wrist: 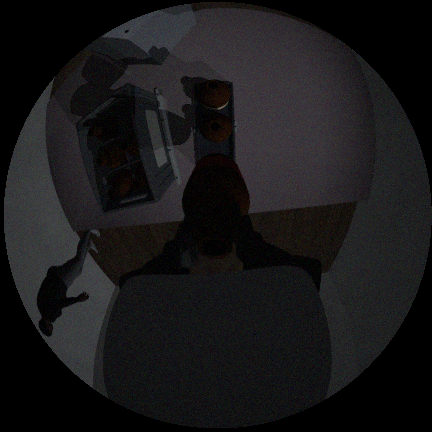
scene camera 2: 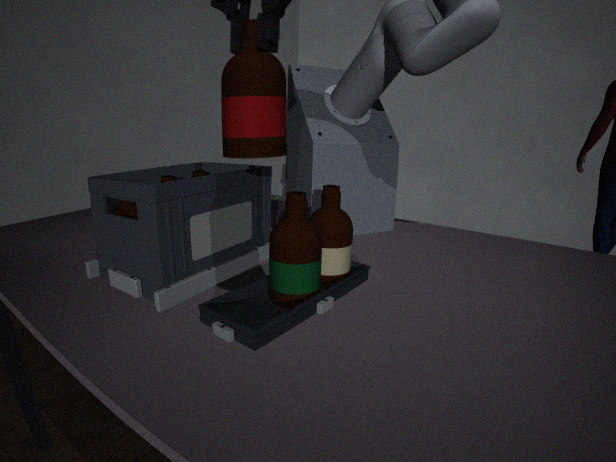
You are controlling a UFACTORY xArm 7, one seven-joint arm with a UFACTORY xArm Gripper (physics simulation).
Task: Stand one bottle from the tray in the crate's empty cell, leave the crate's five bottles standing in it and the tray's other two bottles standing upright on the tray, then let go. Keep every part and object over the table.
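Pixels of known places: gripper, fingertip midpoint: (wrist: 214,218) (scene camera 2: 253,52); arm's base, origin of the base link: (scene camera 2: 346,106).
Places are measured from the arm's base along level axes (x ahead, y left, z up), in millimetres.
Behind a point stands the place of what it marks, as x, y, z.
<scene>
My gripper (scene camera 2: 254,40) {458, 202, 26} (wrist: 214,218) {458, 202, 26} is shut on the neck of the red-labelled bottle (scene camera 2: 254,116) {479, 231, -49} (wrist: 216,192) {434, 202, 22}, which hangs upright, high above the table. The green-labelled bottle (scene camera 2: 295,275) {401, 221, -251} (wrist: 216,128) {379, 199, -146} and the cream-labelled bottle (scene camera 2: 336,260) {307, 218, -255} (wrist: 214,93) {302, 191, -167} stand upright on the dark tray (scene camera 2: 235,310) {464, 169, -301} (wrist: 214,146) {433, 195, -301}. The grey crate (scene camera 2: 125,245) {546, -2, -231} (wrist: 145,145) {408, 57, -151} stands left of the tray, with brown bottles in its cells. In the wrist view its inside is dark, and I cannot tell which cell is empty. In the scene view the crate's walls hide most of its bottles.
Pale blocks (scene camera 2: 185,288) {493, 86, -287} (wrist: 172,155) {457, 78, -280} lie along the crate's foot, and small pale clips (scene camera 2: 223,331) {516, 212, -294} sit at the tray's edges. The robot's grey base (scene camera 2: 350,185) {45, 53, -184} stands behind the tray. The table's edge (scene camera 2: 90,387) {676, 182, -317} runs along the front left. A person (wrist: 60,295) stands beyond the table.
</scene>
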